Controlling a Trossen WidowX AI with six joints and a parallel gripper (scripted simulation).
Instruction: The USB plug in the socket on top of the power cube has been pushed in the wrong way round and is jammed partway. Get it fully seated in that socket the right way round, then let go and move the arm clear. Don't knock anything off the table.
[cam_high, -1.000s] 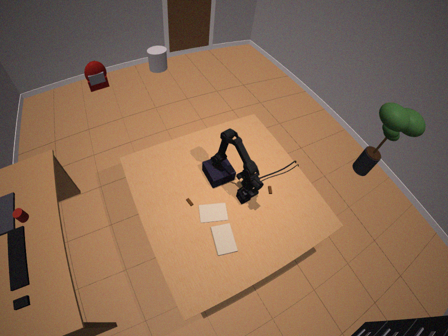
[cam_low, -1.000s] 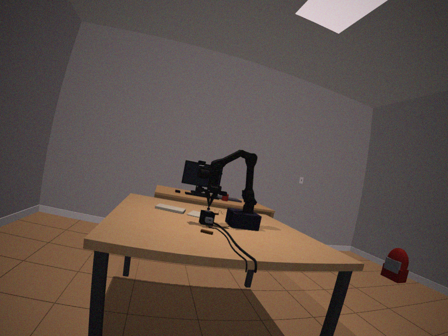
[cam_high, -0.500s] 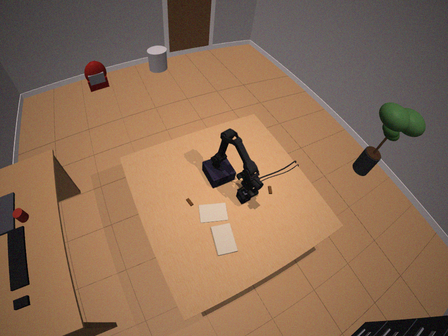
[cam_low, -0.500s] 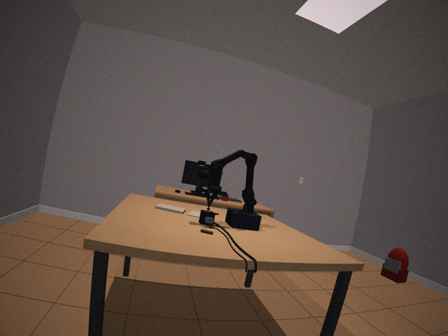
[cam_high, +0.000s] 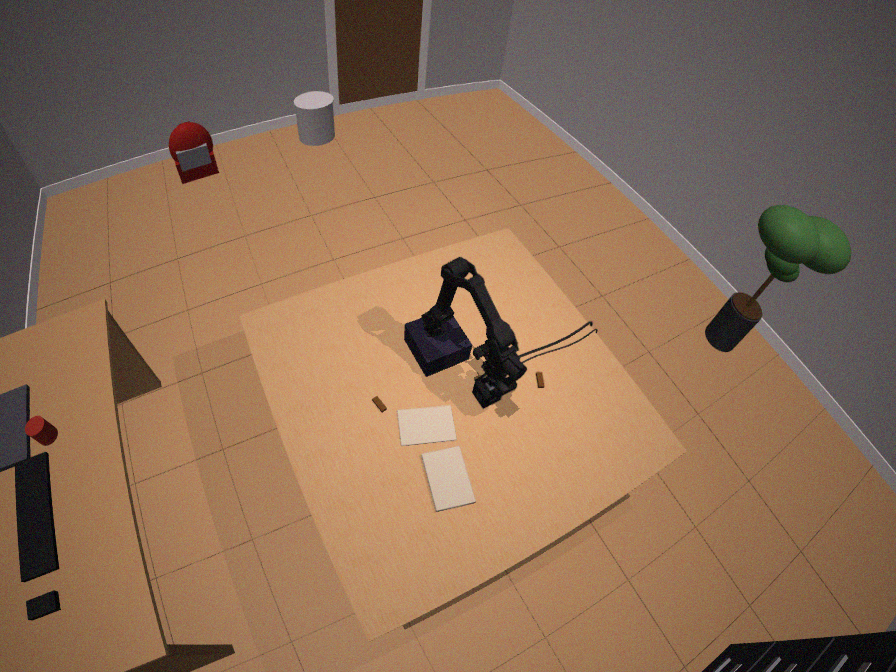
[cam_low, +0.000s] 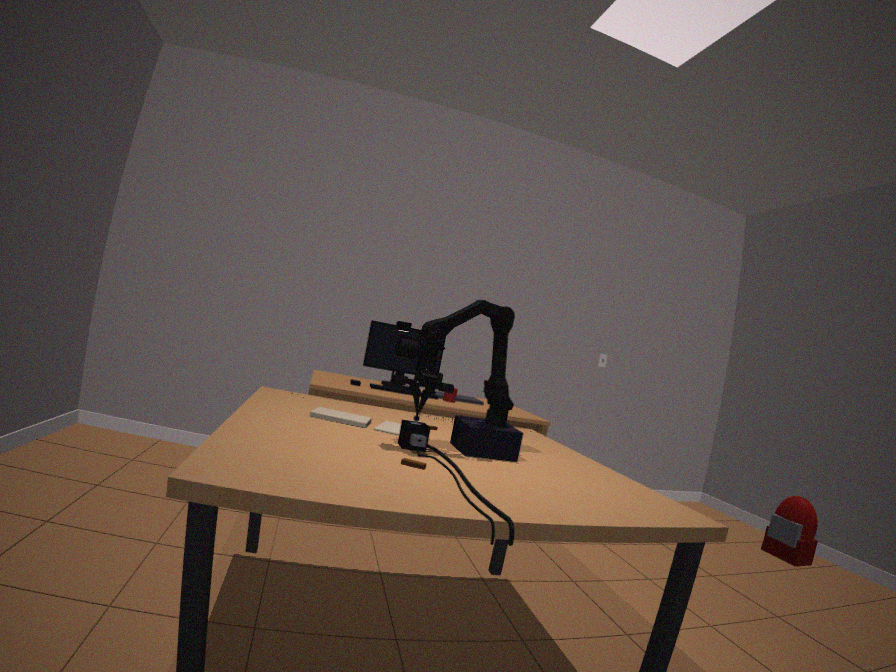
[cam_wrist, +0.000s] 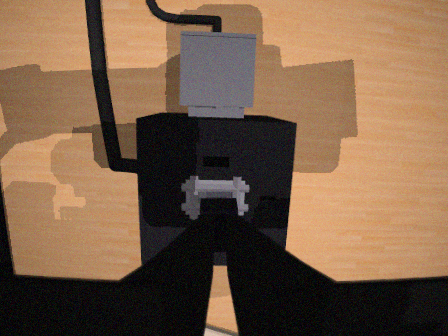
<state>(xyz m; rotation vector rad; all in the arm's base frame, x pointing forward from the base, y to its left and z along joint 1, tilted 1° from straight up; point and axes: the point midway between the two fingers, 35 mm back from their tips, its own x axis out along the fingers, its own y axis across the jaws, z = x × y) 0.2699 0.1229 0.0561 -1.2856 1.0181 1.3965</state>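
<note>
The grey-rimmed socket is 4 cm below my gripper tip. Round my gripper tip: usb plug: 2 cm below.
</note>
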